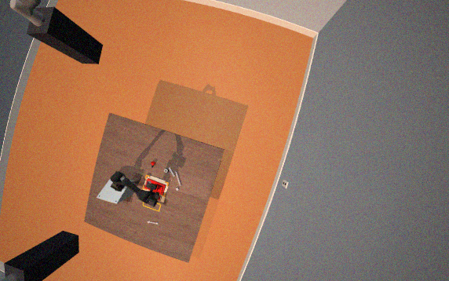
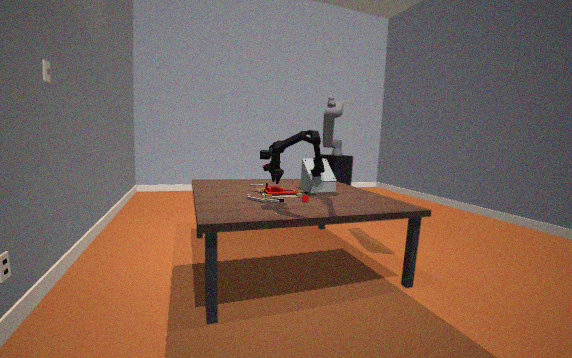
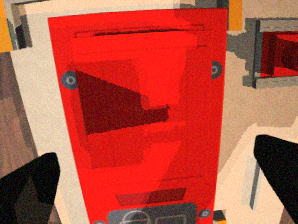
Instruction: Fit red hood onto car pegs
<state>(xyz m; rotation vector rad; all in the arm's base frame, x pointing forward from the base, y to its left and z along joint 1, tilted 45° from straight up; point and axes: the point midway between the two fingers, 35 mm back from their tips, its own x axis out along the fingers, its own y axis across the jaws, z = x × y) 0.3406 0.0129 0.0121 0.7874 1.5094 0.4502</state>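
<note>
The red hood is 4 cm below my gripper tip. Round my gripper tip: small wrench (40 cm to the right, 8 cm below, 4 cm behind).
</note>
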